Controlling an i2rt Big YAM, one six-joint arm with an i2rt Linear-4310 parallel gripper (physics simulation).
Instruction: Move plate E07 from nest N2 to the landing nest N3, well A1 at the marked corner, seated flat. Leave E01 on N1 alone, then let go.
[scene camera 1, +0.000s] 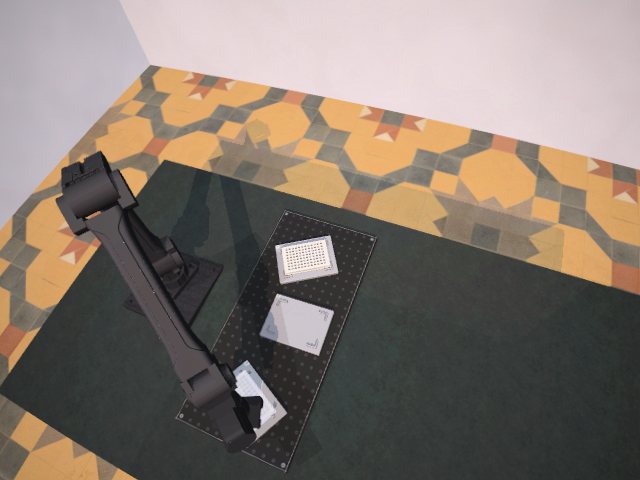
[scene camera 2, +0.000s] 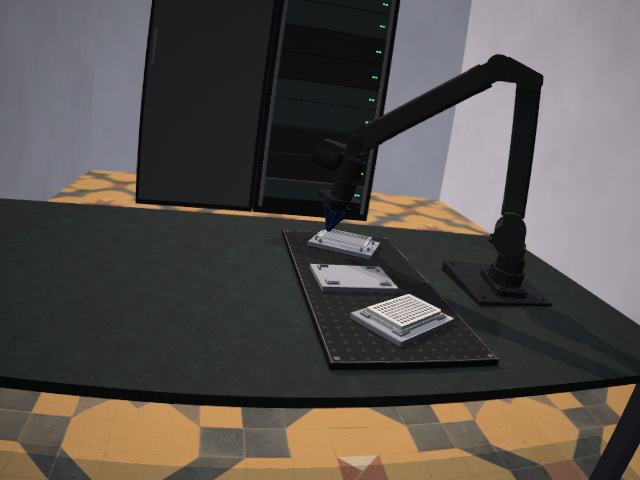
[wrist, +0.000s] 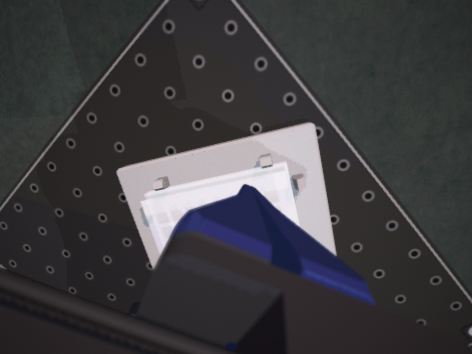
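Clear well plate E07 (scene camera 1: 250, 388) (scene camera 2: 346, 239) (wrist: 213, 190) sits in grey nest N2 (scene camera 1: 278, 414) (scene camera 2: 370, 251) (wrist: 305, 152) at one end of the black perforated board (scene camera 1: 351, 269) (scene camera 2: 361, 341) (wrist: 198, 76). My gripper (scene camera 1: 255, 406) (scene camera 2: 330, 226) (wrist: 244, 195) is shut, its blue fingers pressed together with nothing between them. The tips stand over the plate's top near one end. The landing nest N3 (scene camera 1: 297, 324) (scene camera 2: 351, 276) is bare in the middle of the board. White plate E01 (scene camera 1: 306, 256) (scene camera 2: 403, 310) sits on nest N1 (scene camera 1: 283, 276) (scene camera 2: 382, 328) at the other end.
The arm's base plate (scene camera 1: 198, 281) (scene camera 2: 496, 294) is bolted to the dark table beside the board. A tall black server rack (scene camera 2: 207, 103) stands behind the table. The arm's forearm reaches over the N2 end of the board.
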